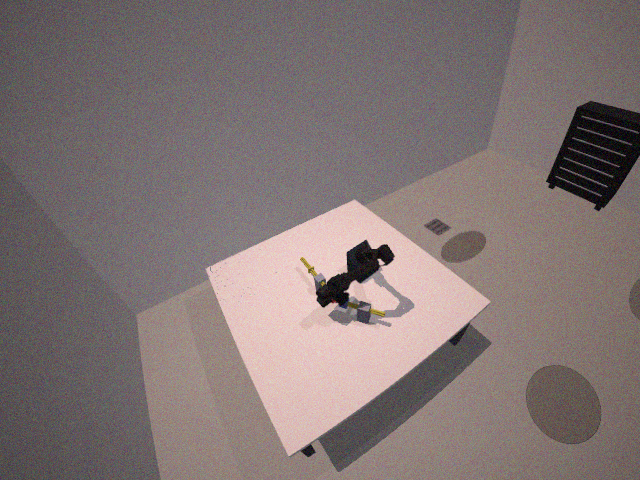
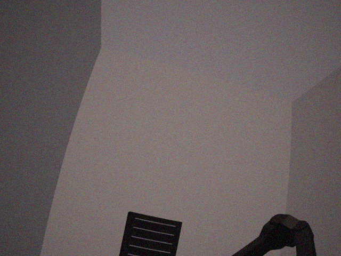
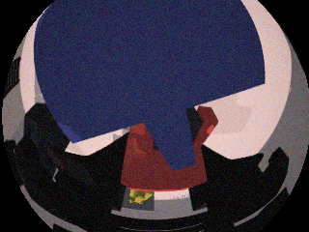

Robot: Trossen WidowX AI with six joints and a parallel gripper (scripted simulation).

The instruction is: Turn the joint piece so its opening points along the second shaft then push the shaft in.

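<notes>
Right now my gripper tip is 1 cm to the right of the red square joint piece and 4 cm below it.
</notes>
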